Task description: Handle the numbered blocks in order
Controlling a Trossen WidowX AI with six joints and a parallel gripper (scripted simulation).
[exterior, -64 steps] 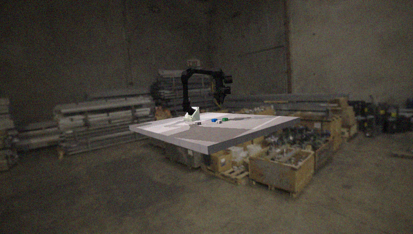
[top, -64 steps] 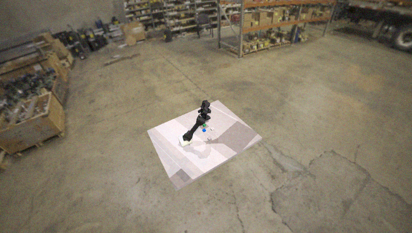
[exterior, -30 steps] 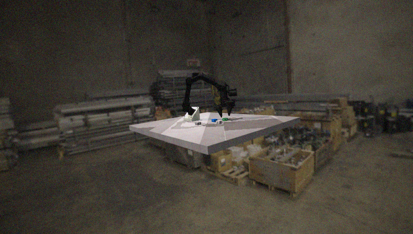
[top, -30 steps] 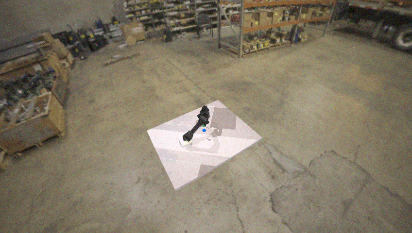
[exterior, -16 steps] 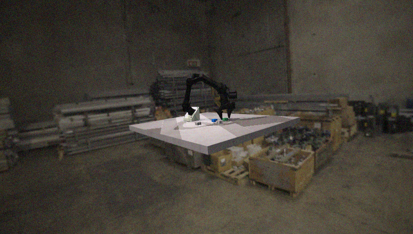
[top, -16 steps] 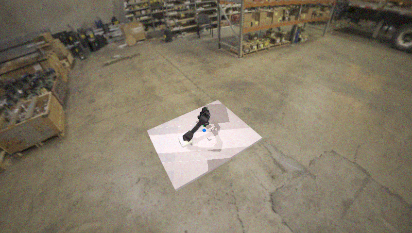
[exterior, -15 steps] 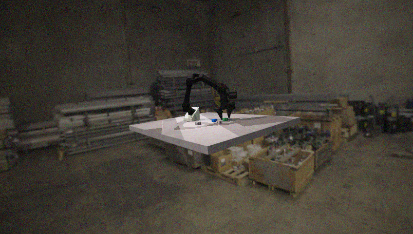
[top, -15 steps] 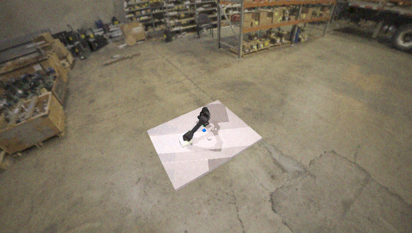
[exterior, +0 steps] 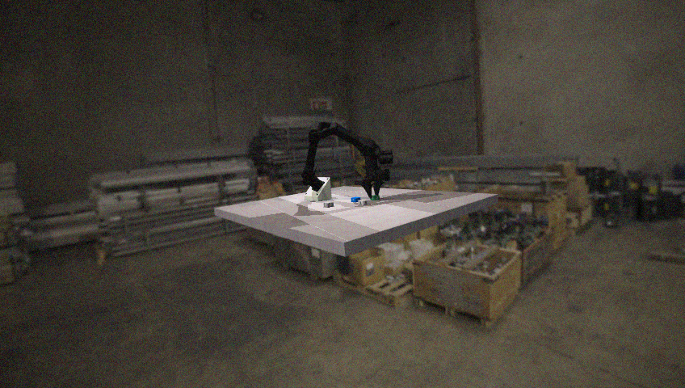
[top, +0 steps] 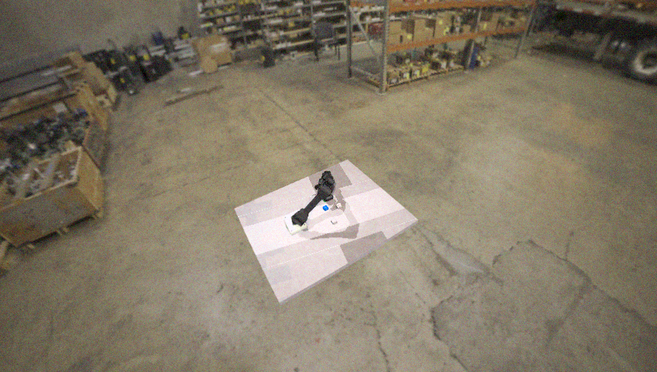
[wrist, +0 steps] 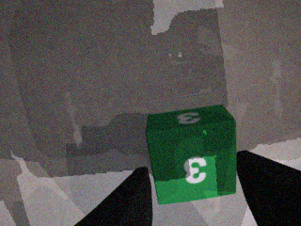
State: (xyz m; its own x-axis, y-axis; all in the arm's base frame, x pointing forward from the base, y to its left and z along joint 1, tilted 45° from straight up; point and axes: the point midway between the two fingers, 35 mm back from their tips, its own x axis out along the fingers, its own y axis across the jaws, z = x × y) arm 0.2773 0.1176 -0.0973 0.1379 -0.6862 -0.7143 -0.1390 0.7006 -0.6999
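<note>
Right now my gripper tip is 10 mm short of the green block. The rest, counted from my gripper tip: dark grey block 20 mm behind, 230 mm to the right; blue block 30 mm behind, 90 mm to the right.
</note>
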